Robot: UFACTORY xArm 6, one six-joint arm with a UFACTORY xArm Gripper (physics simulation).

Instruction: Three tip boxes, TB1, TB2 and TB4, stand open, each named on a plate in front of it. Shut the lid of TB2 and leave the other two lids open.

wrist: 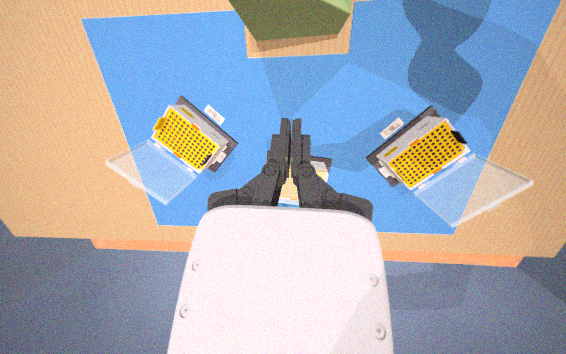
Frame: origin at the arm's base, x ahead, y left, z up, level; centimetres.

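Where they show: gripper, fingertip midpoint: [291, 130].
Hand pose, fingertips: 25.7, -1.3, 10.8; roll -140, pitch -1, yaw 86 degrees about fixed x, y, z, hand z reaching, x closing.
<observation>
After its pixels a point has its place, as x, y, z.
My gripper [291, 130] {25.7, -1.3, 10.8} is shut and empty, high above the mat. The middle box, TB2 [320, 167] {36.8, 3.6, -9.0}, is mostly hidden behind the fingers; its yellow tip rack looks pale, as if seen through a clear lid lying over it. The left box [185, 139] {29.3, -24.5, -9.8} has yellow tips in view and its clear lid [159, 171] {34.9, -29.4, -5.9} is swung open, outward to the lower left. The right box [426, 154] {34.8, 24.0, -9.8} also has its clear lid [477, 189] {39.9, 30.2, -4.5} swung open, to the lower right. Their name plates [214, 114] {25.0, -19.7, -15.3} [391, 128] {30.3, 19.4, -15.3} are too small to read, so I cannot tell which is TB1 or TB4.
A green block [295, 21] {12.3, -0.7, -8.4} stands at the top middle, by a notch in the blue mat [165, 65] {14.8, -28.2, -15.6}. The wooden table [45, 150] {31.3, -68.2, -15.8} shows around the mat, with its edge below. Dark shadows fall at the upper right.
</observation>
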